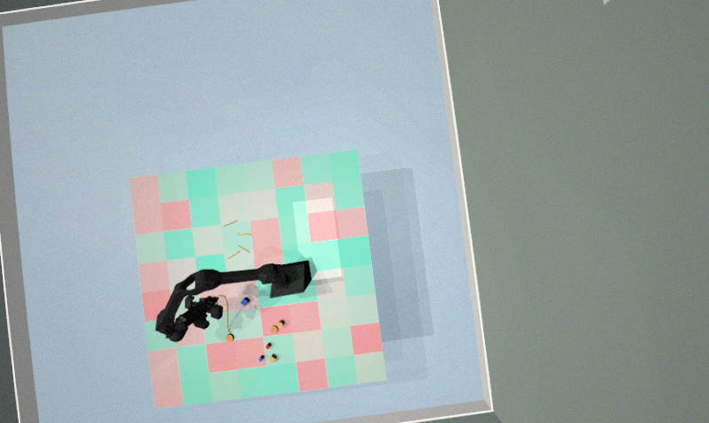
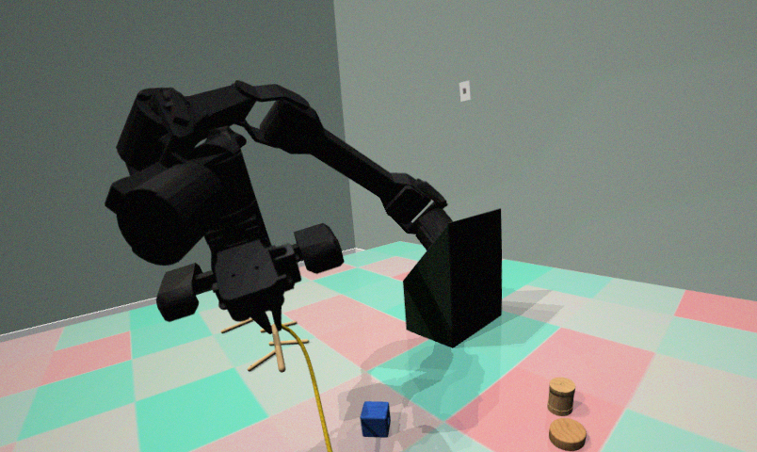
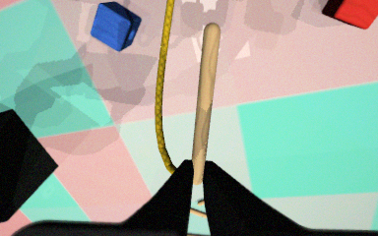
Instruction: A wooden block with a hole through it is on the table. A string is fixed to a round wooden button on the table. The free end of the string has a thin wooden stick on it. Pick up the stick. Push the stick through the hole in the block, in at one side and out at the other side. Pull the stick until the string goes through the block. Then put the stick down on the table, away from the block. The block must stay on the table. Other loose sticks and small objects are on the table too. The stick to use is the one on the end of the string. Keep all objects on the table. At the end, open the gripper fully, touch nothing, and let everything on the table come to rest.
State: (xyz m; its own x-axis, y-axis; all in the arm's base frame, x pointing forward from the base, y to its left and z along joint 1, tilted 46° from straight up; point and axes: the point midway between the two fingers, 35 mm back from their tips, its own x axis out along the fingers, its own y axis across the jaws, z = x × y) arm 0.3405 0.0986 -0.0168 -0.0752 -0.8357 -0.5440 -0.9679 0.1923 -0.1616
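Now: gripper tip 2 cm to the right of the thin wooden stick. The rest, counted from my gripper tip: blue block (12 cm below, 8 cm behind, 6 cm to the left); round wooden button (27 cm to the left, 13 cm below, 1 cm ahead); red cube (12 cm below, 12 cm ahead, 5 cm to the left).
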